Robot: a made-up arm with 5 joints. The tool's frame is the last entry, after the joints. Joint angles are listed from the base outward. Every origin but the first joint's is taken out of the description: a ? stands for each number. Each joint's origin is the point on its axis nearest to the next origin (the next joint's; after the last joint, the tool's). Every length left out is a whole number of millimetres.
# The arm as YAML. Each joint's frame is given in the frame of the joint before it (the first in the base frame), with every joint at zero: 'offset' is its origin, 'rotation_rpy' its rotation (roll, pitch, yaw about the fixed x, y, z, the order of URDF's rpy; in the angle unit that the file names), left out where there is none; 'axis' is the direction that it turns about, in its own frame. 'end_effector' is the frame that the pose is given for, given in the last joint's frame.
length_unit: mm
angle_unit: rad
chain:
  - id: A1
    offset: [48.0, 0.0, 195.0]
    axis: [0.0, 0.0, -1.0]
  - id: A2
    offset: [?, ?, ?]
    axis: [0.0, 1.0, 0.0]
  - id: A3
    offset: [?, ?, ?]
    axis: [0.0, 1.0, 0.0]
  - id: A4
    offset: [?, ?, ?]
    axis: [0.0, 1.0, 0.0]
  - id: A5
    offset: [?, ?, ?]
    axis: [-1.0, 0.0, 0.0]
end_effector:
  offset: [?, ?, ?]
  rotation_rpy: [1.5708, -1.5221, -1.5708]
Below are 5 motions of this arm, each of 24 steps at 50 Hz.
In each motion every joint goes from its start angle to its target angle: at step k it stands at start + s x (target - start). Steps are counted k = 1, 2, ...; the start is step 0. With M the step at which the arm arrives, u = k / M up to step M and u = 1 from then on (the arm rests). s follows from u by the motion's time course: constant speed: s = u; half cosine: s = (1 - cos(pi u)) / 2; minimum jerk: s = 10 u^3 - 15 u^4 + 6 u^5.
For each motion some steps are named. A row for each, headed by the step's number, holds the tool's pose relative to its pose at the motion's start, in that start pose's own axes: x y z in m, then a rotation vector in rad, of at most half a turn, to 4 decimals.
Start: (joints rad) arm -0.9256 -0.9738 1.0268 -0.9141 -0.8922
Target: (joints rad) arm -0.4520 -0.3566 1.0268 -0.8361 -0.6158
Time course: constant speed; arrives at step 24
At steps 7, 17, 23, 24:
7: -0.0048 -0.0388 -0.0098 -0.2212 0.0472 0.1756
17: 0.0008 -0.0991 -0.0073 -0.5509 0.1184 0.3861
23: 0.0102 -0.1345 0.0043 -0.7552 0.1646 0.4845
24: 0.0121 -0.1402 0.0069 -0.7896 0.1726 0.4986

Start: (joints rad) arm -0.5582 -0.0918 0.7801 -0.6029 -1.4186
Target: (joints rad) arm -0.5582 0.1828 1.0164 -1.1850 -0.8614
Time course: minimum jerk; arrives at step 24
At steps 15, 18, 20, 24:
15: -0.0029 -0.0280 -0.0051 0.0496 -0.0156 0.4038
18: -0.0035 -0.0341 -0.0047 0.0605 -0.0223 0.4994
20: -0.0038 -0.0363 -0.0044 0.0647 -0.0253 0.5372
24: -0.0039 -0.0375 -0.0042 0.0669 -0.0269 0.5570

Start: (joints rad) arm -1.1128 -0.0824 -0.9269 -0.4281 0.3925
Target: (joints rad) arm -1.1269 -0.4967 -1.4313 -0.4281 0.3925
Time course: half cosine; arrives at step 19
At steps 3, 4, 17, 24:
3: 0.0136 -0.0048 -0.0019 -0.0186 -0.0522 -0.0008
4: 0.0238 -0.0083 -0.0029 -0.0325 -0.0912 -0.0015
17: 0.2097 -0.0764 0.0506 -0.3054 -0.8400 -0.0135
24: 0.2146 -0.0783 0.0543 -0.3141 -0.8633 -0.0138

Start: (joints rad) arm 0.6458 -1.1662 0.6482 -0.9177 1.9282
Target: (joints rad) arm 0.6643 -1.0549 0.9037 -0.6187 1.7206
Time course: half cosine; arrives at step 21
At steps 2, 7, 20, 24:
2: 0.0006 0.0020 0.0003 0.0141 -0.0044 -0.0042
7: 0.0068 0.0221 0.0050 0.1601 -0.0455 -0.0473
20: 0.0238 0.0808 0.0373 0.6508 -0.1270 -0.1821
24: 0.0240 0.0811 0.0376 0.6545 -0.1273 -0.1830

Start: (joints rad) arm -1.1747 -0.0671 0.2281 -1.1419 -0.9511
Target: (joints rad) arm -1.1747 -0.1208 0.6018 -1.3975 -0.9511
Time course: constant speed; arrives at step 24
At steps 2, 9, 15, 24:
2: -0.0006 -0.0009 0.0028 -0.0045 0.0029 0.0000
9: -0.0023 -0.0035 0.0127 -0.0203 0.0131 0.0000
15: -0.0034 -0.0053 0.0215 -0.0339 0.0218 0.0000
24: -0.0044 -0.0069 0.0351 -0.0542 0.0348 0.0000

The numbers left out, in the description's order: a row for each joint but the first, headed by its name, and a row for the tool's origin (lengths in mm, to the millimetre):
A2: 47.0 -1.0 0.0
A3: 38.0 0.0 154.0
A4: 103.0 0.0 4.0
A5: 92.0 0.0 0.0
tool: 0.0 0.0 0.0

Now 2 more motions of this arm.
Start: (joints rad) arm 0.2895 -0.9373 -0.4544 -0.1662 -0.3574
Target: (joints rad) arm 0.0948 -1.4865 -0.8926 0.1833 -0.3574
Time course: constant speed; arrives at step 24
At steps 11, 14, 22, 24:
11: 0.0955 0.0276 0.0380 0.1045 -0.2731 -0.0888
14: 0.1201 0.0315 0.0543 0.1288 -0.3493 -0.1125
22: 0.1789 0.0341 0.1088 0.1845 -0.5555 -0.1740
24: 0.1916 0.0331 0.1246 0.1964 -0.6077 -0.1888

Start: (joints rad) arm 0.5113 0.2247 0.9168 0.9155 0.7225
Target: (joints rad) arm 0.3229 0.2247 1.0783 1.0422 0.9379
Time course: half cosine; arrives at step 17
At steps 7, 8, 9, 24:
7: -0.0059 0.0141 -0.0044 0.0419 0.1022 0.1369
8: -0.0076 0.0175 -0.0054 0.0529 0.1278 0.1705
9: -0.0094 0.0209 -0.0062 0.0643 0.1540 0.2044
24: -0.0197 0.0362 -0.0096 0.1239 0.2838 0.3664

